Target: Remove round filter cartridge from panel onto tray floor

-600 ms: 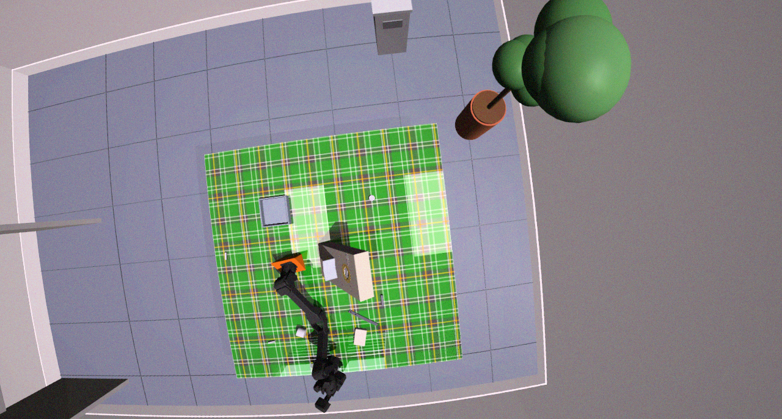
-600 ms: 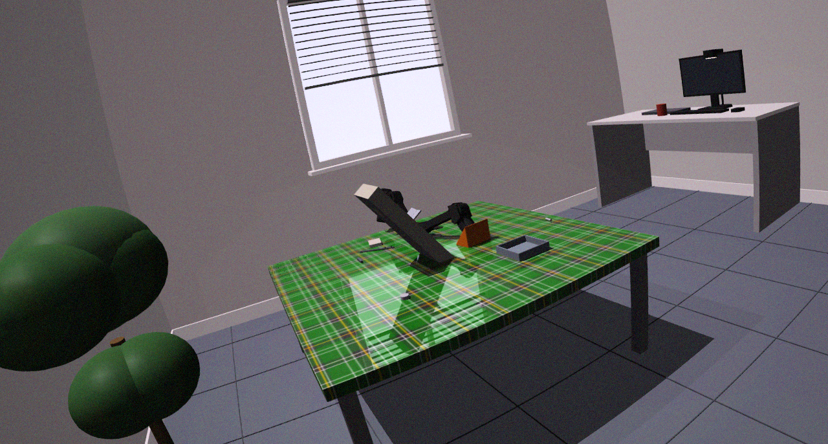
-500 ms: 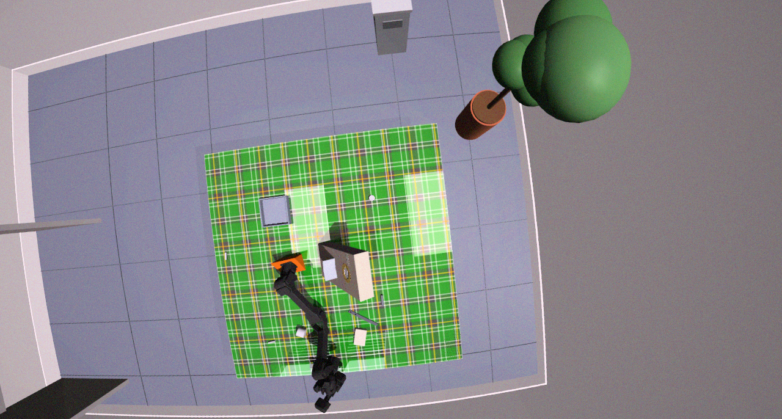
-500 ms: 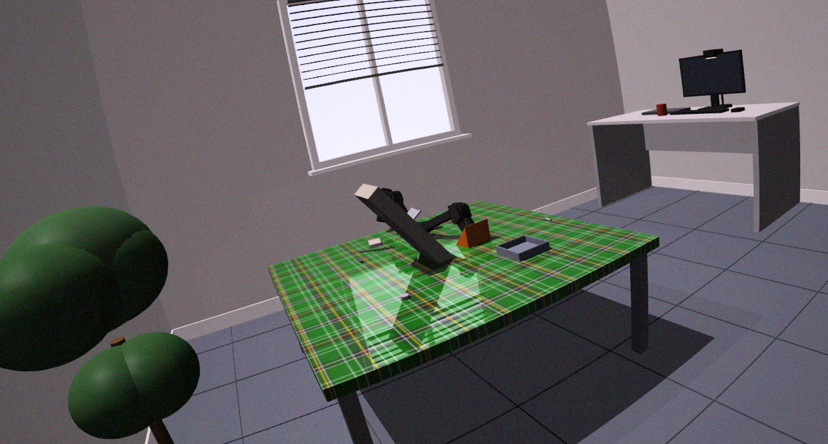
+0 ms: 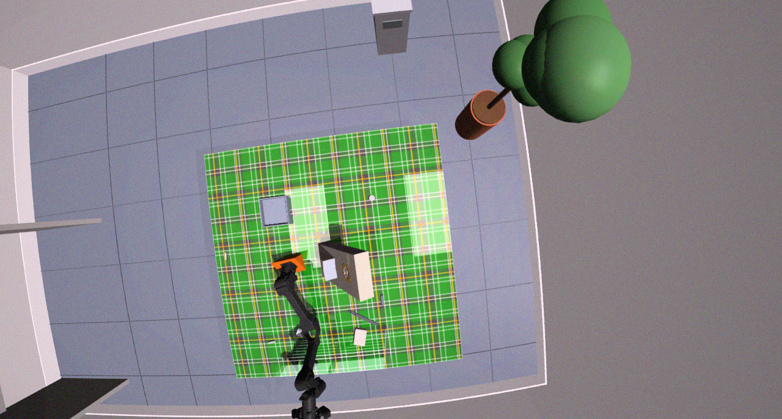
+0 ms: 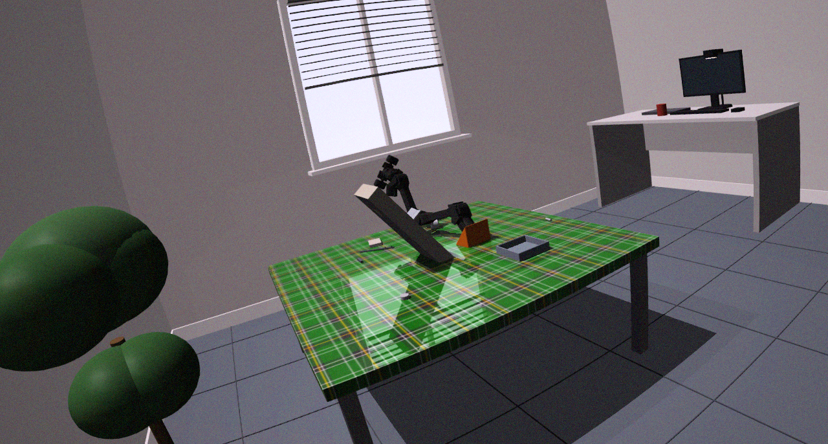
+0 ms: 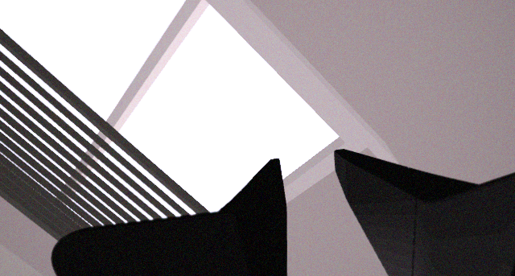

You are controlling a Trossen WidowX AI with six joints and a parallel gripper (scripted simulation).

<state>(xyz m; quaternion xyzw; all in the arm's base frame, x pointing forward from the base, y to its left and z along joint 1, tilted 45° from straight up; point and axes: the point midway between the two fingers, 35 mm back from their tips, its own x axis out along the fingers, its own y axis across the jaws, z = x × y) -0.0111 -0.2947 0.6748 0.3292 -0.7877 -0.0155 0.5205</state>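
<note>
The round filter cartridge lies 650 mm to the left of my gripper tip, 390 mm ahead of it and 60 mm below it. Also, from my gripper tip: grey tray 1010 mm to the left, 320 mm below, 30 mm ahead.
</note>
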